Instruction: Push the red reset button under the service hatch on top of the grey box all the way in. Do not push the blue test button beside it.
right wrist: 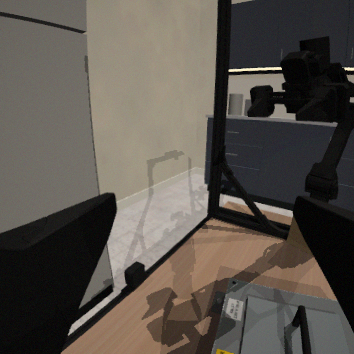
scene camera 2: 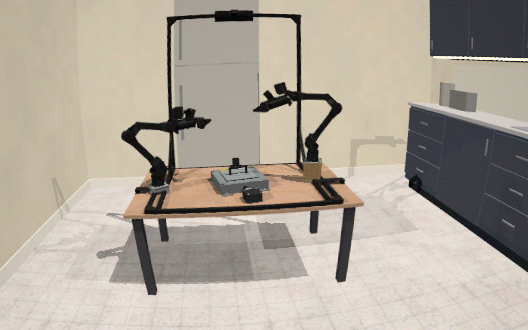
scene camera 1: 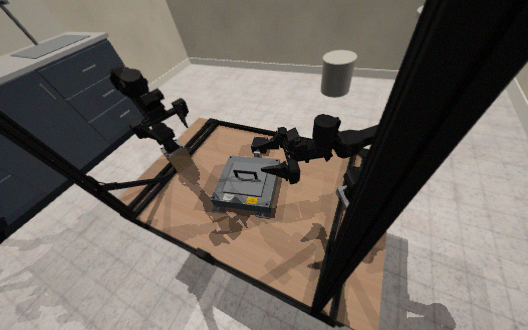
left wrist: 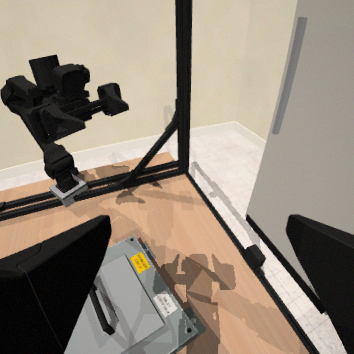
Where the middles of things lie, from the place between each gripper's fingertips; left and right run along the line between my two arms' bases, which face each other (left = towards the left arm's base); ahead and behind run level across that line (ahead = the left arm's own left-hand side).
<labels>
The grey box (scene camera 1: 262, 204) is 340 mm below my right hand, 180 mm ahead of it and 150 mm to the left of it.
Right now my left hand is 18 cm short of the grey box, 13 cm to the left of it and 38 cm above it.
</labels>
